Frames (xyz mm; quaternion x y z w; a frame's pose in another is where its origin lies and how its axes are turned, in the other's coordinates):
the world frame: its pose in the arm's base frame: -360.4 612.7 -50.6 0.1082 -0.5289 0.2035 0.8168
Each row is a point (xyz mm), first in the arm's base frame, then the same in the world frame.
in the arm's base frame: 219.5 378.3 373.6
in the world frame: 541.5 -485.0 -206.7
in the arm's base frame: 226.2 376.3 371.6
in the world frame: 541.7 -489.7 -212.2
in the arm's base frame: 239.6 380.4 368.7
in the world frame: 544.7 -491.9 -226.0
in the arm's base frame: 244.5 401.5 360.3
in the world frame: 543.5 -474.9 -241.8
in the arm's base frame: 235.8 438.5 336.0
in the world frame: 526.3 -437.0 -259.3
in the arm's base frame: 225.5 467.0 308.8
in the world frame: 504.2 -405.9 -273.4
